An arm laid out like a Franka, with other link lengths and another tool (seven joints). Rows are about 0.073 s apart.
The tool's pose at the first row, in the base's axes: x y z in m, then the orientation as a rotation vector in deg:
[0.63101 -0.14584 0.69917 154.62 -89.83 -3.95]
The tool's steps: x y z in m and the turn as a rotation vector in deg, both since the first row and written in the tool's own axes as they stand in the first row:
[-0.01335 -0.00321 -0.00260 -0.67 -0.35 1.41]
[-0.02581 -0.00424 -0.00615 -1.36 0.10 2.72]
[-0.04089 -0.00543 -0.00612 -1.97 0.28 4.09]
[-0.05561 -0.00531 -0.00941 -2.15 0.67 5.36]
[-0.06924 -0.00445 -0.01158 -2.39 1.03 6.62]
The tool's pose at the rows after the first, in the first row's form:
[0.62732 -0.13267 0.70202 153.11 -91.49 -4.91]
[0.62222 -0.12135 0.70587 151.35 -92.76 -4.80]
[0.61579 -0.10766 0.70622 149.68 -94.20 -5.00]
[0.60857 -0.09495 0.70993 148.33 -95.65 -4.58]
[0.60118 -0.08355 0.71252 146.94 -97.03 -4.26]

